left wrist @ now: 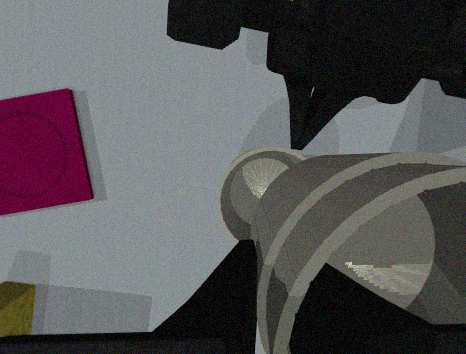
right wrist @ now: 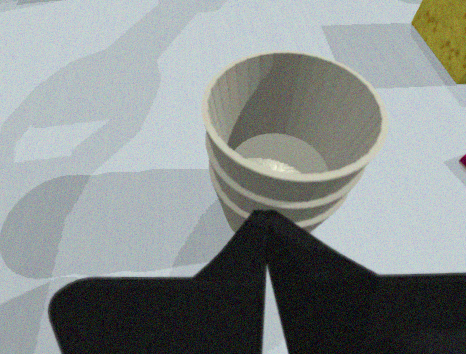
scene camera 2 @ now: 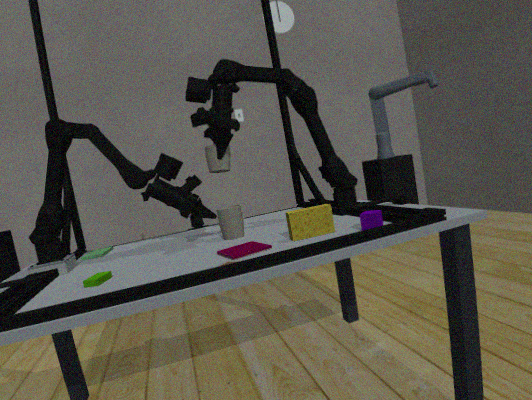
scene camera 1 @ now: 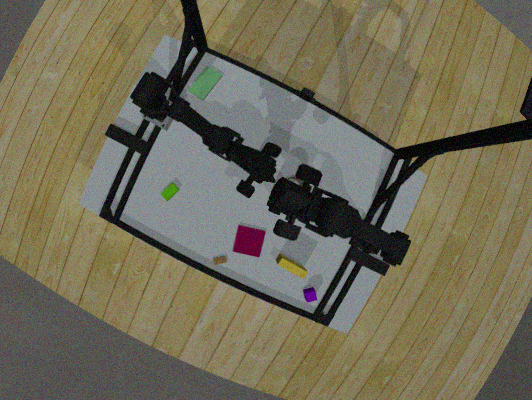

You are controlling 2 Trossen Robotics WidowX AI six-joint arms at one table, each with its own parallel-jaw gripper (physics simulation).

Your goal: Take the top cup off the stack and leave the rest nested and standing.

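Pixels of known places: left gripper, fingertip midpoint: [left wrist: 263,253] [scene camera 2: 219,159]; right gripper, fingertip midpoint: [left wrist: 295,146] [right wrist: 263,220] [scene camera 2: 216,217] [scene camera 1: 274,181]; left arm's base at its link origin: [scene camera 2: 346,204]; right arm's base at its link origin: [scene camera 2: 52,260].
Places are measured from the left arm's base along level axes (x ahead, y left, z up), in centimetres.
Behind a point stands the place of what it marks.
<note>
My left gripper [scene camera 2: 219,156] {x 38.2, y -0.3, z 21.1 cm} [left wrist: 263,253] {x 38.2, y -0.3, z 21.1 cm} is shut on the wall of two nested beige cups [scene camera 2: 214,162] {x 39.7, y -0.6, z 20.5 cm} [left wrist: 325,215] {x 40.0, y -1.2, z 24.5 cm}, one finger inside and one outside. Two rims show on them in the left wrist view. They hang roughly upright, well above and apart from the beige cup stack [scene camera 2: 231,222] [left wrist: 227,200] {x 37.4, y 0.9, z 3.8 cm} [right wrist: 295,190] {x 41.3, y -3.0, z 6.2 cm}. That stack stands upright on the table, with three rims showing in the right wrist view. My right gripper [scene camera 1: 273,177] {x 41.6, y -4.0, z 4.6 cm} [scene camera 2: 215,216] {x 41.6, y -4.0, z 4.6 cm} [left wrist: 295,146] {x 41.6, y -4.0, z 4.6 cm} [right wrist: 263,220] {x 41.6, y -4.0, z 4.6 cm} is shut and empty, its tips close beside the stack. Scene camera 1 mostly hides the cups under the arms.
A crimson square [scene camera 1: 249,241] {x 40.3, y 18.8, z -1.3 cm} [scene camera 2: 245,249] {x 40.4, y 20.7, z -1.3 cm} [left wrist: 35,150] {x 40.8, y 17.9, z -1.3 cm} lies near the front. A yellow sponge [scene camera 1: 291,267] {x 23.8, y 20.4, z 4.9 cm} [scene camera 2: 311,222] {x 23.4, y 22.1, z 1.5 cm} and a purple cube [scene camera 1: 310,294] {x 11.6, y 28.0, z 1.8 cm} [scene camera 2: 371,220] {x 12.1, y 30.5, z 0.2 cm} stand to its right. A green block [scene camera 1: 169,191] {x 74.0, y 14.2, z -0.6 cm} [scene camera 2: 97,279] {x 73.6, y 17.4, z -0.8 cm} and a pale green pad [scene camera 1: 205,83] {x 79.3, y -27.2, z -1.2 cm} lie left.
</note>
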